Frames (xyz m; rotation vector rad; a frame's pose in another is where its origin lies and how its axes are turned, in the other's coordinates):
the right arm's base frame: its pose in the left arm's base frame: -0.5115 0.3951 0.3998 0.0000 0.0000 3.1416
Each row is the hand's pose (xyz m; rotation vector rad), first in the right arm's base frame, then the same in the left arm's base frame.
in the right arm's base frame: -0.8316 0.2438 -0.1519 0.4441 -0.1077 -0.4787
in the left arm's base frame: 0.3201 0.1513 0.2479 0.1451 0.5982 2.5951
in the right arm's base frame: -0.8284 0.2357 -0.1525 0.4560 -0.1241 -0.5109
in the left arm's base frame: 0.3169 0.1594 0.2473 0.1655 0.6082 2.5591
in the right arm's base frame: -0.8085 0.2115 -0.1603 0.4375 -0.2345 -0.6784
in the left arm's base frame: 0.2970 0.1836 0.2395 0.2978 0.5556 2.3887
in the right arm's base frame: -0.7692 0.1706 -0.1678 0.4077 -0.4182 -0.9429
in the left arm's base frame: 0.2577 0.2245 0.2320 0.4914 0.4791 2.1042
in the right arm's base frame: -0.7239 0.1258 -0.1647 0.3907 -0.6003 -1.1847
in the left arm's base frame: 0.2124 0.2693 0.2351 0.6561 0.4270 1.8252
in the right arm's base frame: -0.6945 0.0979 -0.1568 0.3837 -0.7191 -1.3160
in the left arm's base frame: 0.1830 0.2972 0.2430 0.7545 0.4026 1.6618
